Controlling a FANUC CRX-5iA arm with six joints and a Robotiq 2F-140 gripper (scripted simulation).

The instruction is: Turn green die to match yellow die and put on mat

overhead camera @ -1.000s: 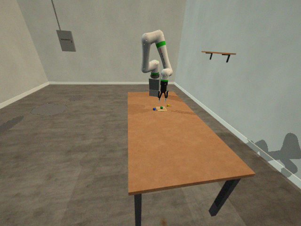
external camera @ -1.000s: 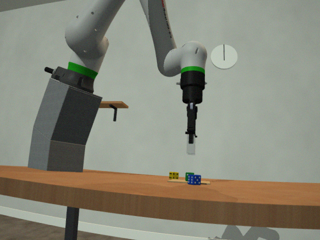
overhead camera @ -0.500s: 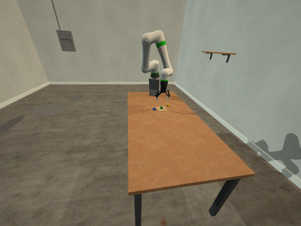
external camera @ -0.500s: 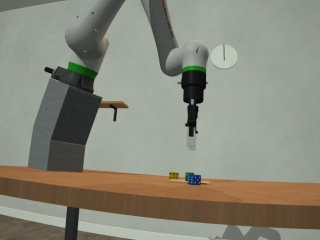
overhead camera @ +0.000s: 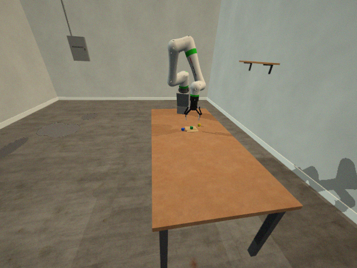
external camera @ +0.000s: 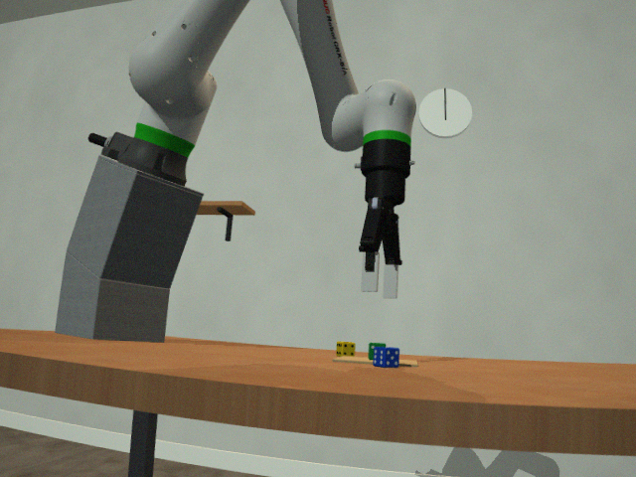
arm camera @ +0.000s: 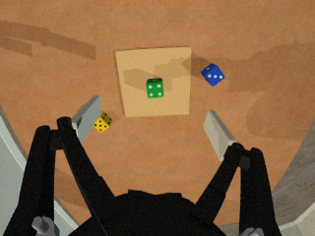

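Now: the green die 110 mm below my hand. Also, from my hand: blue die (30 mm ahead, 110 mm to the right, 110 mm below); then yellow die (80 mm behind, 120 mm to the left, 110 mm below); then tan mat (130 mm below).
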